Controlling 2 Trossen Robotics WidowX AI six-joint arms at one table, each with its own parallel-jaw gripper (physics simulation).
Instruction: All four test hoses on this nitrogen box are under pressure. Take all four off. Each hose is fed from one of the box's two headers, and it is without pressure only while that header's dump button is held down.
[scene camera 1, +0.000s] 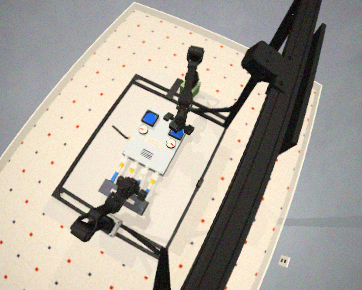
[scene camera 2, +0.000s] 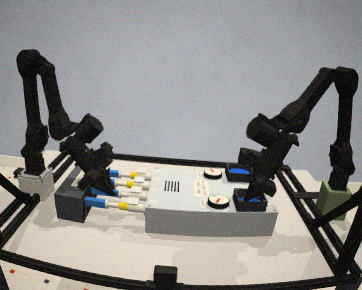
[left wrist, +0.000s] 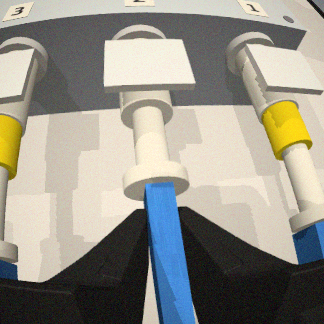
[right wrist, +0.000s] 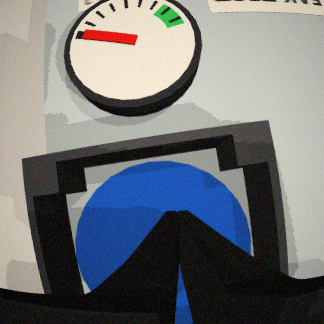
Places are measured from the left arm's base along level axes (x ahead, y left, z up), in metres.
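Where they show: left gripper, fingertip midpoint: (scene camera 1: 139, 181) (scene camera 2: 115, 194) (left wrist: 161, 217); right gripper, fingertip midpoint: (scene camera 1: 175, 133) (right wrist: 176, 220); left arm's base, link origin: (scene camera 1: 108, 225) (scene camera 2: 35, 171); right arm's base, link origin: (scene camera 2: 337, 186).
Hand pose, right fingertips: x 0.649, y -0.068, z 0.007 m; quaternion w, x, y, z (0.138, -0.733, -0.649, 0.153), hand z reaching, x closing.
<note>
Each offset is from my right fingertips to the top centre of the thing. "spot": to the spot under its first point.
The grey nitrogen box (scene camera 1: 161, 156) (scene camera 2: 210, 224) has four hoses along its left side in scene camera 2. My left gripper (scene camera 2: 114, 193) (left wrist: 161, 217) is shut on the blue grip of hose 2 {spot: dx -0.374, dy +0.047, dz -0.022 m} (left wrist: 170, 260), whose white end still sits in line with its port. Hose 1 {spot: dx -0.325, dy -0.016, dz -0.023 m} (left wrist: 287, 130) (scene camera 2: 95, 202) and hose 3 {spot: dx -0.325, dy +0.109, dz -0.025 m} (left wrist: 7, 145) stand at either side, with yellow bands showing. My right gripper (scene camera 2: 251, 196) (right wrist: 176, 220) is shut and empty, its tips over the near blue dump button {dx +0.012, dy -0.007, dz -0.001 m} (right wrist: 150, 190). The near gauge {spot: dx -0.059, dy -0.009, dz +0.008 m} (right wrist: 130, 70) (scene camera 2: 218, 201) has its needle at the black low mark.
The other dump button {dx +0.009, dy +0.183, dz +0.010 m} (scene camera 1: 150, 118) (scene camera 2: 239, 171) and gauge {spot: dx -0.077, dy +0.179, dz +0.009 m} (scene camera 1: 143, 129) (scene camera 2: 212, 173) are at the box's far side in scene camera 2. A dark block {spot: dx -0.461, dy -0.059, dz -0.036 m} (scene camera 2: 72, 206) stands beyond the hoses' blue ends. A black frame (scene camera 2: 120, 274) surrounds the work area.
</note>
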